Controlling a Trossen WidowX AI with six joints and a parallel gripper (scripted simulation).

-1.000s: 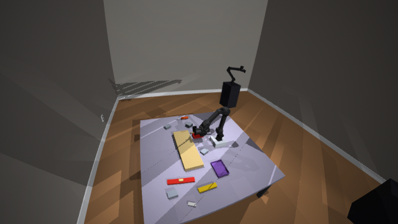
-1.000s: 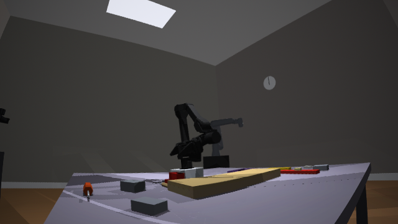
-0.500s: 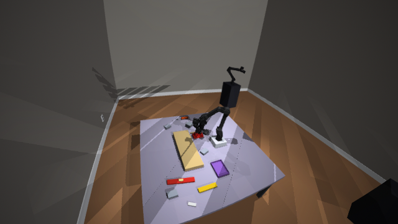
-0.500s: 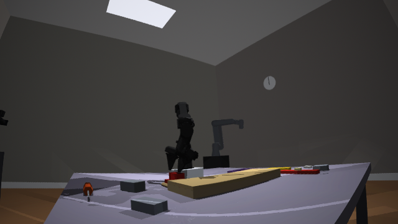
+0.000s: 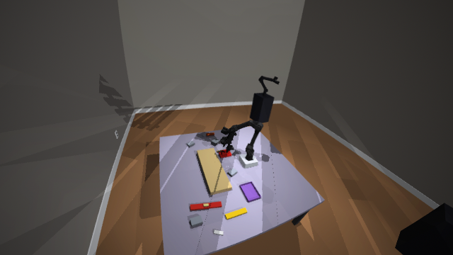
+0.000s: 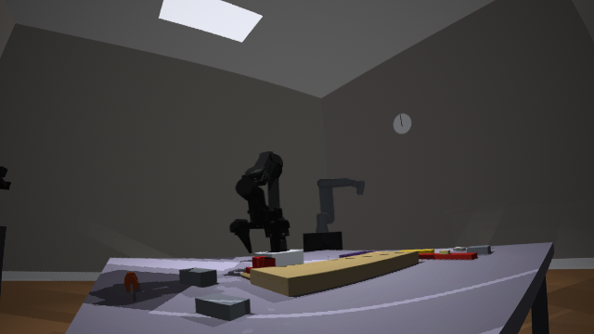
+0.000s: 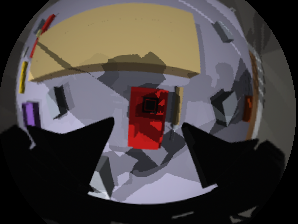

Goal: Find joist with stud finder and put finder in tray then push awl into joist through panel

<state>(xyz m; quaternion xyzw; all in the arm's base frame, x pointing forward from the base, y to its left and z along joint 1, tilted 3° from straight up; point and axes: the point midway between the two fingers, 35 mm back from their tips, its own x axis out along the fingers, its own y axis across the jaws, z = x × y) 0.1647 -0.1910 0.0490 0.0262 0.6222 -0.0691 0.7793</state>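
My gripper tip is now 30 mm above the red stud finder and 10 mm short of it. From my gripper tip the other things lie so: orange-handled tool (400 mm to the right, 60 mm below, 60 mm ahead); awl (70 mm below, 60 mm to the right, 20 mm behind); purple tray (500 mm to the left, 60 mm below, 20 mm ahead).
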